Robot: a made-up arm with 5 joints. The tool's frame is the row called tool. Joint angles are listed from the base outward.
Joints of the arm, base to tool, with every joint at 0 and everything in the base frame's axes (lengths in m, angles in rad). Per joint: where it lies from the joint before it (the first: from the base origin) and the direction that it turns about. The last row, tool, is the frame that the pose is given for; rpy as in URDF.
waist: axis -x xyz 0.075 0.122 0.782
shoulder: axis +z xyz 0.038 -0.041 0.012
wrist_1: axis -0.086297 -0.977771 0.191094 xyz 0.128 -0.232 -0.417
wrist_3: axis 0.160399 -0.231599 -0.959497 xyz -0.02 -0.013 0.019
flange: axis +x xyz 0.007 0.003 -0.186
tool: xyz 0.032 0.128 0.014 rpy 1.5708 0 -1.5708
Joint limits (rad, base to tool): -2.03..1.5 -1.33..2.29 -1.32..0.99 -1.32..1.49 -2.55..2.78
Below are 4 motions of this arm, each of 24 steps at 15 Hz.
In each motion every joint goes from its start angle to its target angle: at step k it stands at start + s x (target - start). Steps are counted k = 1, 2, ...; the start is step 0. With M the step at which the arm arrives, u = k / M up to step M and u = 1 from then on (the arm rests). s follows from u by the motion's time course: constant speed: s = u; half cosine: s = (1 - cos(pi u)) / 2; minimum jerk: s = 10 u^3 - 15 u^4 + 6 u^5.
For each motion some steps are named. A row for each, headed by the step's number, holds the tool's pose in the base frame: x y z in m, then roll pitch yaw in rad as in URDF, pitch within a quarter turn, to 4 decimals.
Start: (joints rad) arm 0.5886 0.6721 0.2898 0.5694 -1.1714
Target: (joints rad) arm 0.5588 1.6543 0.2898 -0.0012 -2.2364
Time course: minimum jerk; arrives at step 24
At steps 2, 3, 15, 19, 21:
2: 0.4580 -0.2405 0.2609 2.9307 -1.3529 -2.6000
3: 0.4575 -0.2390 0.2582 2.9748 -1.3639 -2.6317
15: 0.4295 -0.1230 0.1374 -1.1126 -1.0350 2.4649
19: 0.4138 -0.0683 0.1142 -1.1114 -0.9292 2.8092
21: 0.4084 -0.0542 0.1095 -1.1209 -0.9080 2.8977

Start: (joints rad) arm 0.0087 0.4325 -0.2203 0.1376 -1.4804
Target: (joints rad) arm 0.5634 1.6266 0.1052 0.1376 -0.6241
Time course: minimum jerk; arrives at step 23
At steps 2, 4, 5, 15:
2: 0.2920 -0.0748 0.0883 0.4596 -1.3622 -0.2065
4: 0.2998 -0.0758 0.0923 0.5202 -1.3607 -0.2281
5: 0.3066 -0.0763 0.0960 0.5750 -1.3571 -0.2457
15: 0.2936 -0.0633 0.1498 1.0122 -0.8708 0.0755

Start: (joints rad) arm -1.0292 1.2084 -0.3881 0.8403 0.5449
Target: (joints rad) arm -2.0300 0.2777 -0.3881 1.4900 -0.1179
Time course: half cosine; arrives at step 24
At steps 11, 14, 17, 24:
11: 0.4372 0.6447 0.6961 -0.2898 1.1836 2.8641
14: 0.4510 0.6707 0.7331 -0.2833 0.8791 2.8937
17: 0.4497 0.6997 0.7673 -0.3204 0.6118 2.9664
24: 0.4296 0.7377 0.8149 -0.4199 0.3451 3.1054

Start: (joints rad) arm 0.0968 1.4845 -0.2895 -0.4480 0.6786
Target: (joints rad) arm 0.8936 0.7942 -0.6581 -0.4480 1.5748
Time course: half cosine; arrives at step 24
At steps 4, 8, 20, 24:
4: 0.2753 0.0708 0.3148 0.8201 0.7353 -0.2654
8: 0.2975 -0.0087 0.3444 0.4633 0.7212 -0.7427
20: 0.3632 -0.2865 0.5690 0.1960 0.1366 -1.9738
24: 0.3649 -0.3089 0.6025 0.2442 0.0990 -2.0731

